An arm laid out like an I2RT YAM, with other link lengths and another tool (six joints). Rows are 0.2 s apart.
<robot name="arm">
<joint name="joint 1" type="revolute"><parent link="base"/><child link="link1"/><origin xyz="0.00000 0.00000 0.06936" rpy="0.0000 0.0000 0.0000"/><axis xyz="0 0 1"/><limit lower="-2.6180" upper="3.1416"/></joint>
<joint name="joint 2" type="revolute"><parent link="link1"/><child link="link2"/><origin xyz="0.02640 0.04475 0.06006" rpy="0.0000 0.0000 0.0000"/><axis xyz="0 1 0"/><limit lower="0.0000" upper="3.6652"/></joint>
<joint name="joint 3" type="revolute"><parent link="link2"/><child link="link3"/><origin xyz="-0.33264 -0.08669 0.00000" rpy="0.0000 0.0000 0.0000"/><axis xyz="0 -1 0"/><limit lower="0.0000" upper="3.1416"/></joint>
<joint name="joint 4" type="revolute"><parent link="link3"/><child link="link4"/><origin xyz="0.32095 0.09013 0.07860" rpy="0.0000 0.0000 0.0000"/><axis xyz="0 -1 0"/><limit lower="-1.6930" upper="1.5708"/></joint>
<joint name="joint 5" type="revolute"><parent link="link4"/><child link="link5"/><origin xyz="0.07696 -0.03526 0.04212" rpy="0.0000 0.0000 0.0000"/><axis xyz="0 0 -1"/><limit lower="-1.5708" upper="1.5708"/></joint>
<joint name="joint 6" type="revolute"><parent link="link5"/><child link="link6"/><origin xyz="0.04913 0.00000 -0.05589" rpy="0.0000 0.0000 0.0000"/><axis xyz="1 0 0"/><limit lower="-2.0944" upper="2.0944"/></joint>
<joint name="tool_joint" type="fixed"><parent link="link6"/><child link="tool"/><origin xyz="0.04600 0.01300 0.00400" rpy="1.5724 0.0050 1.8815"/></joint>
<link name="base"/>
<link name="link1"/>
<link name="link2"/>
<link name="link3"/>
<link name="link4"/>
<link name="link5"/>
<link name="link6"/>
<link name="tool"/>
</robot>
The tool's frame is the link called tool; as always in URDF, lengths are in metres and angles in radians.
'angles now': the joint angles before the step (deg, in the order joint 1, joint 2, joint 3, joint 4, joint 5, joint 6). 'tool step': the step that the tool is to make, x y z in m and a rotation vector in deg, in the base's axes. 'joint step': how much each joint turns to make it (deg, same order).
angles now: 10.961, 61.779, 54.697, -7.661, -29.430, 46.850
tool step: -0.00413, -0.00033, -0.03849, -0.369, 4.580, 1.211
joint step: -0.284, -0.262, -4.852, 0.044, -1.575, 0.044
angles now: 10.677, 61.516, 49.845, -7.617, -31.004, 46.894
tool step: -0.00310, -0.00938, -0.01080, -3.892, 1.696, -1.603
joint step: -1.181, -0.525, -0.176, -4.525, 1.683, -3.628
